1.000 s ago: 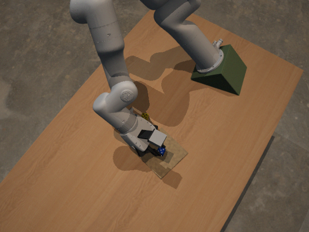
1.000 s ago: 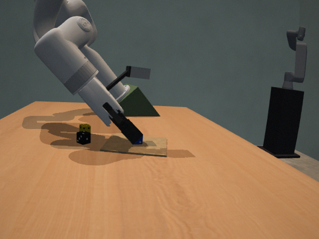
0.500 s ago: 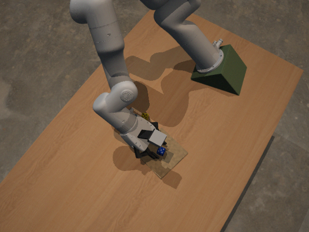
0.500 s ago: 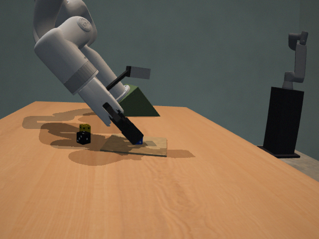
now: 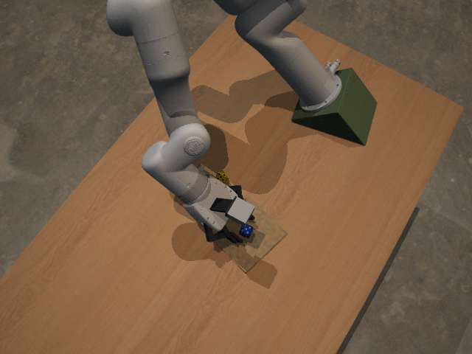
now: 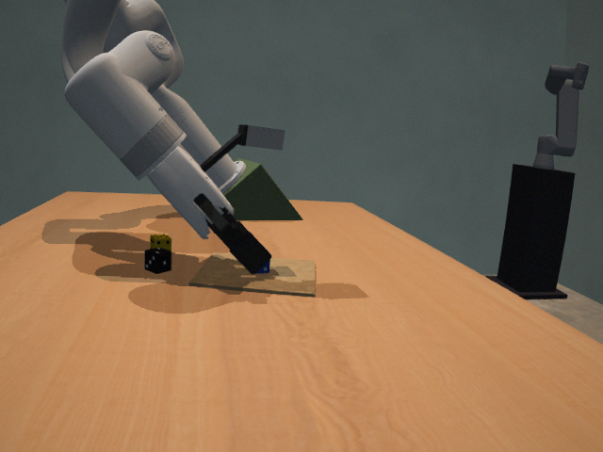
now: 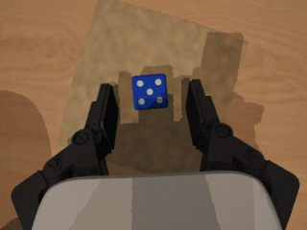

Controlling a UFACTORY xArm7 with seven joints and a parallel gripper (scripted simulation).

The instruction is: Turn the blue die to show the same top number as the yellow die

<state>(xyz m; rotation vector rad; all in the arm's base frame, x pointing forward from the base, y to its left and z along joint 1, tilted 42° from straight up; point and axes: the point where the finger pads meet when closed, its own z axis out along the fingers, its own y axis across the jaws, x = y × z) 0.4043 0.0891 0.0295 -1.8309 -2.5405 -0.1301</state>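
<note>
The blue die is 2 cm below my hand and 1 cm to the left of it. The rest, counted from my hand: black die (11 cm to the right, 2 cm below); yellow die (12 cm to the right, 7 cm behind, 2 cm below); tan mat (3 cm below, 2 cm to the left).
</note>
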